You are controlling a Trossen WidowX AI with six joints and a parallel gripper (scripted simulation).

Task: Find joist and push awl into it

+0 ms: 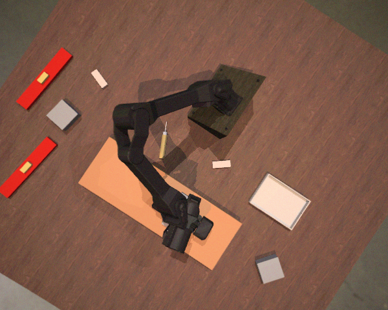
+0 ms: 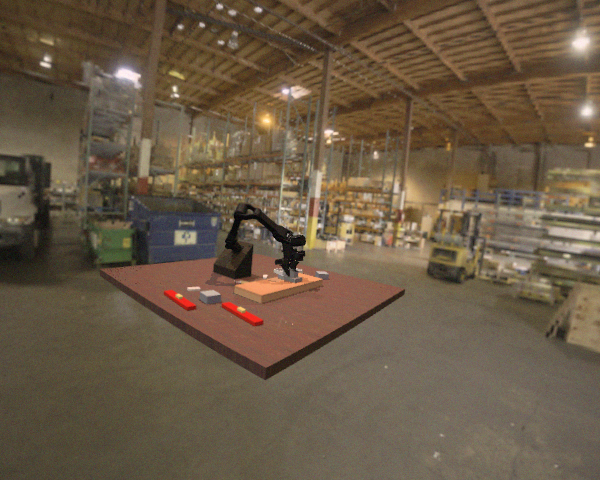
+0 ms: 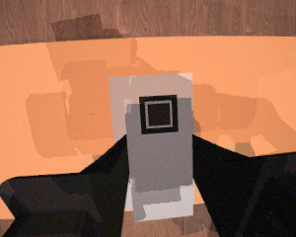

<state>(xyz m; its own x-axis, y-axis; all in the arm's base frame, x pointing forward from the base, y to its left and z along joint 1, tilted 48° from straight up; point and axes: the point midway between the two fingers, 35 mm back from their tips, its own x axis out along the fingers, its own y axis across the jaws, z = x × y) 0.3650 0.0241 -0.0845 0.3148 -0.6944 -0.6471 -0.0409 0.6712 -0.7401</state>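
Now: the white tray 23 cm behind my gripper tip, 25 cm to the left of it and 5 cm below it. From my gripper tip the other things lie so: grey stud finder: 1 cm ahead, 2 cm above; awl: 18 cm behind, 19 cm to the right, 6 cm below.
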